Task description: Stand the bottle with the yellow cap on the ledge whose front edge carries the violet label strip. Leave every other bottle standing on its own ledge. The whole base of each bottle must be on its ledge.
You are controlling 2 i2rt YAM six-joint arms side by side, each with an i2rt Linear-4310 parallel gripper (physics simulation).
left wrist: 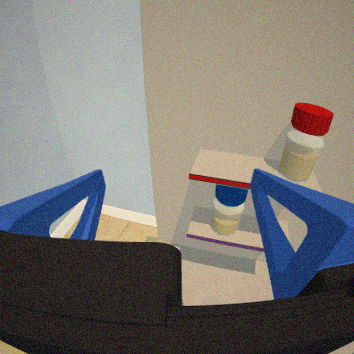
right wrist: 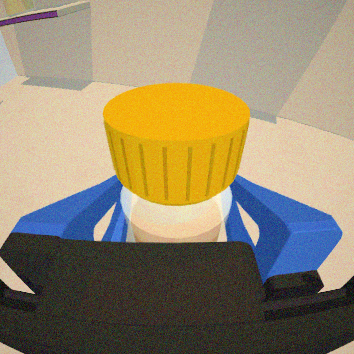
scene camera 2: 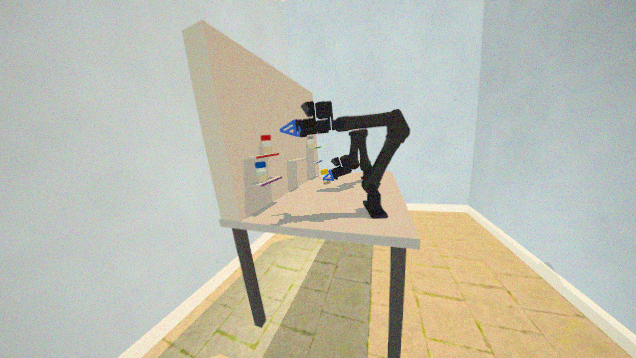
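Pixels of known places: left gripper, fingertip midpoint: (left wrist: 177, 177) (scene camera 2: 283, 131); right gripper, fingertip midpoint: (scene camera 2: 322, 178); left arm's base at its link origin: (scene camera 2: 374, 209).
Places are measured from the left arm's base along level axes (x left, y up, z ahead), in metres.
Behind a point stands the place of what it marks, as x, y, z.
Observation:
The yellow-capped bottle (scene camera 2: 325, 171) @(-0.370, 0.139, 0.229) (right wrist: 177, 150) @(-0.397, 0.148, 0.213) is upright, slightly tilted in scene camera 2, between the fingers of my right gripper (scene camera 2: 327, 177) @(-0.395, 0.087, 0.253) (right wrist: 175, 176) @(-0.395, 0.087, 0.253), which is shut on it above the table; its base is hidden in the right wrist view. The violet label strip (scene camera 2: 271, 181) @(-0.099, 0.154, 0.518) (left wrist: 225, 242) @(-0.089, 0.153, 0.523) (right wrist: 30, 18) @(-0.150, 0.151, 0.505) marks a lower ledge, where a blue-capped bottle (scene camera 2: 260, 171) @(-0.064, 0.218, 0.555) (left wrist: 226, 212) @(-0.083, 0.221, 0.536) stands. A red-capped bottle (scene camera 2: 266, 144) @(-0.159, 0.353, 0.537) (left wrist: 302, 150) @(-0.170, 0.351, 0.521) stands on the ledge above, with a red strip (scene camera 2: 267, 156) @(-0.100, 0.290, 0.520) (left wrist: 220, 181) @(-0.063, 0.292, 0.530). My left gripper (scene camera 2: 282, 130) @(0.001, 0.401, 0.394) (left wrist: 177, 177) @(0.001, 0.401, 0.394) is open and empty, above and in front of these ledges.
A tall panel (scene camera 2: 250, 95) @(-0.159, 0.614, 0.586) backs the ledges. A plain grey-beige block (scene camera 2: 293, 175) @(-0.508, 0.103, 0.486) stands mid-table. Farther back are ledges with a green strip (scene camera 2: 318, 147) @(-0.893, 0.292, 0.292) and a blue strip (scene camera 2: 318, 161) @(-0.860, 0.159, 0.302); a pale bottle (scene camera 2: 310, 143) @(-0.800, 0.337, 0.358) stands near the green one. The table (scene camera 2: 340, 207) @(-0.048, 0.000, 0.158) lies below both arms.

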